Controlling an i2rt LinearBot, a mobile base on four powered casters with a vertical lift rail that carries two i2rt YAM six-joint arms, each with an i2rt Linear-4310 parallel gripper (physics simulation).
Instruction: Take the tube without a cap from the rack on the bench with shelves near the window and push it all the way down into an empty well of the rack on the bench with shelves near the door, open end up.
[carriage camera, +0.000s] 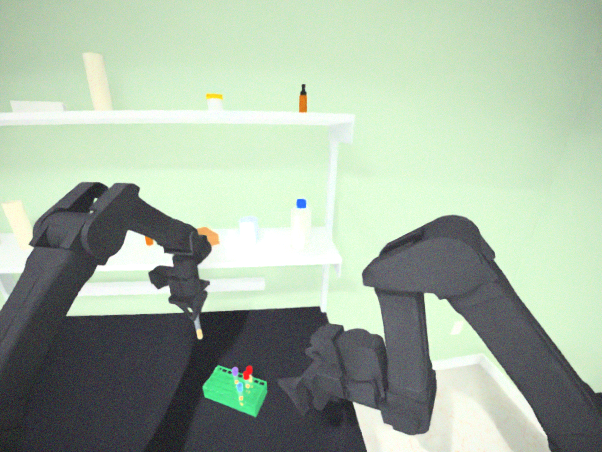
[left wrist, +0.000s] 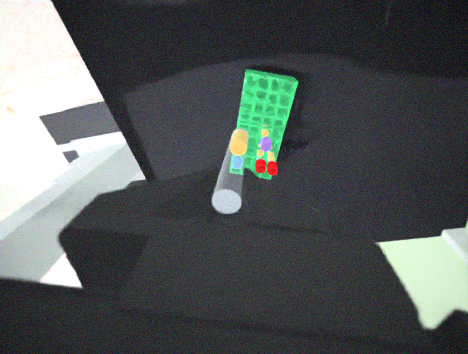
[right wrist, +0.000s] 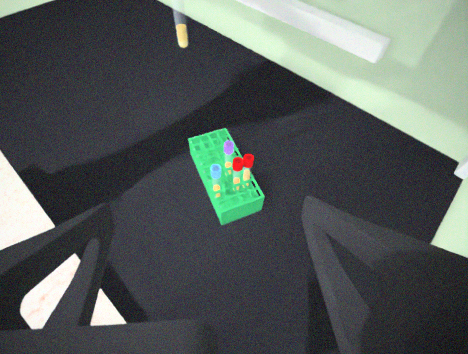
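Observation:
My left gripper (carriage camera: 195, 315) is shut on the uncapped tube (carriage camera: 199, 331) (left wrist: 231, 177) (right wrist: 182, 35). The tube hangs nearly upright, slightly tilted, its amber-filled closed end down, above the bench and apart from the rack. The fingers hide part of it. The green rack (carriage camera: 225, 394) (left wrist: 242, 111) (right wrist: 242, 210) stands on the black bench. It holds a purple-capped tube (carriage camera: 235, 371) (left wrist: 266, 144) (right wrist: 228, 147), a blue-capped tube (carriage camera: 240, 387) (left wrist: 237, 162) (right wrist: 215, 171) and two red-capped tubes; several wells are empty. My right gripper (carriage camera: 292, 397) (right wrist: 210, 209) is open and empty, beside the rack.
A white shelf unit (carriage camera: 332, 185) rises behind the black bench (carriage camera: 125, 360). On its lower shelf stand a blue-capped bottle (carriage camera: 300, 227) and a pale jar (carriage camera: 248, 230). The bench's right edge lies beneath the right gripper. Pale floor (carriage camera: 450, 410) shows beyond it.

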